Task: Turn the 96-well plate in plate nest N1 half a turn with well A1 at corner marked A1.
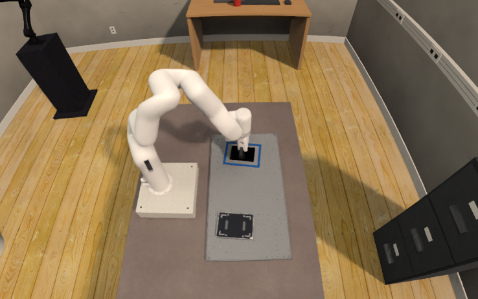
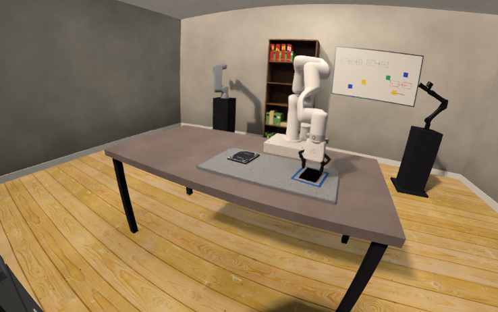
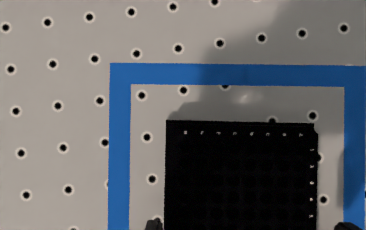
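Right now the black 96-well plate is 30 mm below my hand. The rest, counted from my hand: plate nest N1: 60 mm behind, 400 mm to the right, 30 mm below.
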